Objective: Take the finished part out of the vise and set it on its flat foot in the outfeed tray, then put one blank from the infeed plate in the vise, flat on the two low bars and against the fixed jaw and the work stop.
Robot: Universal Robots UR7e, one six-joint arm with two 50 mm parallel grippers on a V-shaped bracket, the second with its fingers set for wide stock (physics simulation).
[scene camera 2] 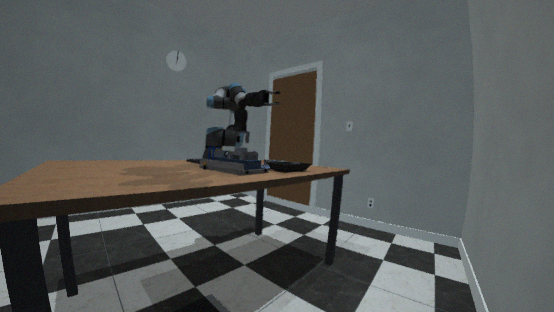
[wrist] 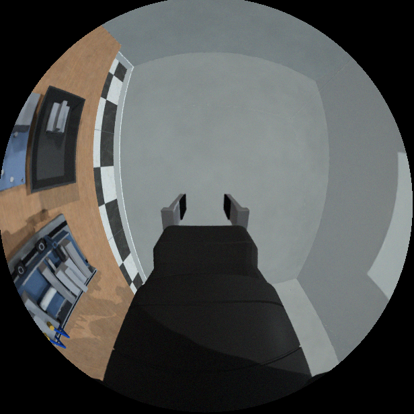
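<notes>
My gripper [scene camera 2: 275, 98] [wrist: 205, 207] is open, with wall between its fingers. It points sideways, high above the table. The black outfeed tray [scene camera 2: 287, 166] [wrist: 52, 160] lies left in the wrist view. The grey finished part [wrist: 58, 117], with two raised ribs, is inside it near the upper end. The blue infeed plate [wrist: 15, 155] lies beside the tray, partly cut off, with a grey blank [wrist: 28, 110] at its upper end. The vise [scene camera 2: 235, 163] [wrist: 57, 285] is at the lower left, showing parallel grey bars; whether a blank is among them I cannot tell.
The wooden table [scene camera 2: 75, 175] [wrist: 90, 65] carries the vise, tray and plate. Blue fittings with yellow parts [wrist: 56, 332] stand at the vise's lower end. A brown door [scene camera 2: 295, 135] and grey walls are behind the arm.
</notes>
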